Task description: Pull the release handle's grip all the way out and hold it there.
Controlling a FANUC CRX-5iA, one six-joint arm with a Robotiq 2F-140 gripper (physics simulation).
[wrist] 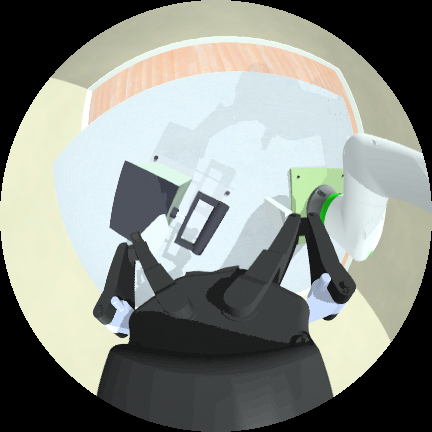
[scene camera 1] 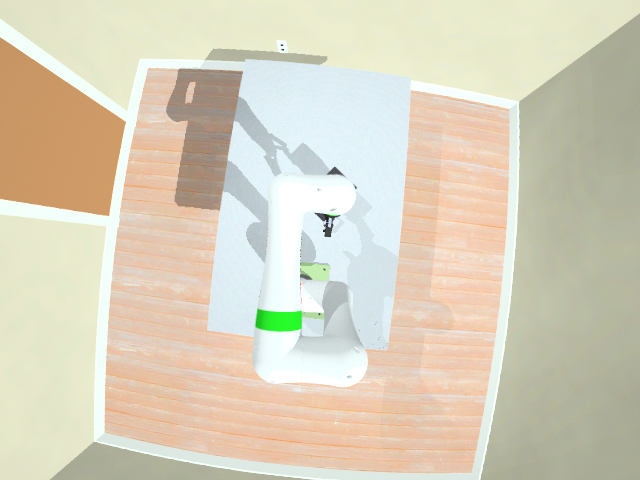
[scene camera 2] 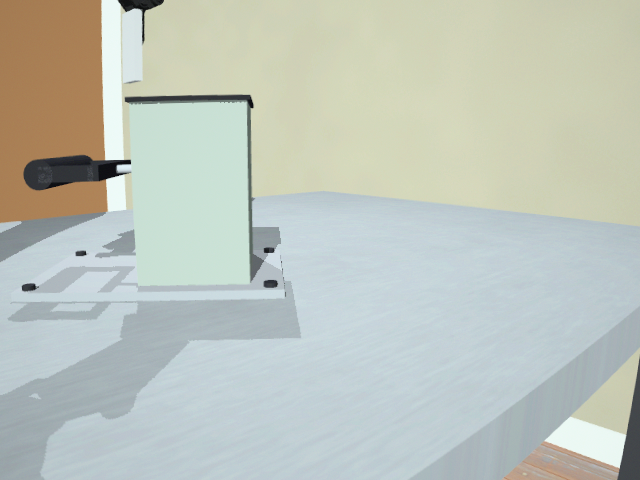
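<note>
The release handle's grip is a black rectangular frame with a thick outer bar. It stands out from the side of a pale green housing with a dark top; a short stretch of light rod shows between them. In scene camera 1, the arm hides most of the device; a dark corner of the housing shows. My gripper is wide open and empty, above the device. In scene camera 2, one light finger pad hangs just above the housing's top left edge, higher than the grip.
The housing stands on a light base plate with dark bolts, on the grey table. The white arm reaches over the table from its green mounting plate. A wall rises beyond the table.
</note>
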